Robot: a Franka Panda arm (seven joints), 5 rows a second.
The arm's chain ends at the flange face. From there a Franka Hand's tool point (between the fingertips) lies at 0.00 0.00 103.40 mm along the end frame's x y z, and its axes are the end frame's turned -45 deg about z.
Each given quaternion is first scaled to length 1.
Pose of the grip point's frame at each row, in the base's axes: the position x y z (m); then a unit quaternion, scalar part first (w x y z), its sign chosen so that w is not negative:
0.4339, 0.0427, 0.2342, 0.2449, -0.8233, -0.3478, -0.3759
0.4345, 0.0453, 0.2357, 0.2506, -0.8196, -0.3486, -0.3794
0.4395, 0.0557, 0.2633, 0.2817, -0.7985, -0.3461, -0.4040
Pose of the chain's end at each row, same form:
0.3875, -0.0260, 0.2960, 0.3701, -0.8937, -0.0063, -0.2536
0.3883, -0.0245, 0.2963, 0.3767, -0.8906, -0.0084, -0.2546
0.3929, -0.0197, 0.3165, 0.4149, -0.8702, -0.0142, -0.2655

